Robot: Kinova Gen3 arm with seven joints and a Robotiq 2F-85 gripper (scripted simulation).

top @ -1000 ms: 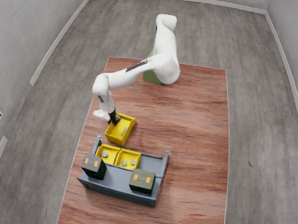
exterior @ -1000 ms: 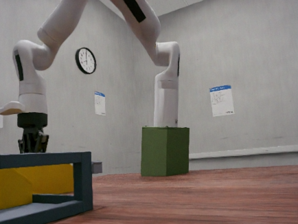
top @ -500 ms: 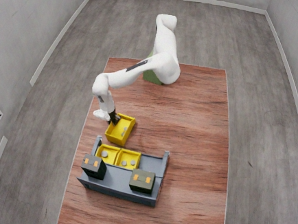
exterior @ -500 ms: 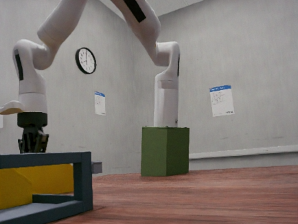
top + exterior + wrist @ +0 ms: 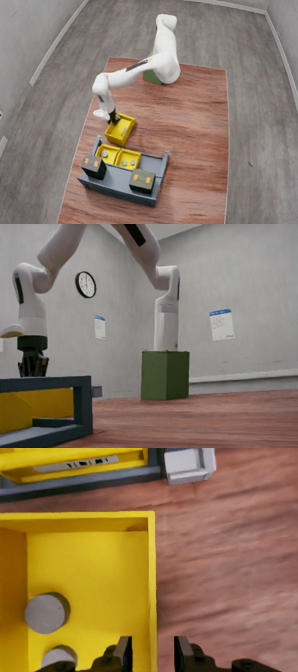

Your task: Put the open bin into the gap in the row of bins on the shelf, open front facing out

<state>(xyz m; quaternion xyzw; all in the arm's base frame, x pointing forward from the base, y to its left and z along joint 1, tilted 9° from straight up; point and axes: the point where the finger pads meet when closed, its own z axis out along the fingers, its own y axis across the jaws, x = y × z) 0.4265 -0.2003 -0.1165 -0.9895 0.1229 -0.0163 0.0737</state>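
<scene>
The grey disc part lies 70 mm to the left of my hand, 60 mm below it and 40 mm ahead of it. From my hand the other things lie so: grey shelf (260 mm ahead, 120 mm to the left).
</scene>
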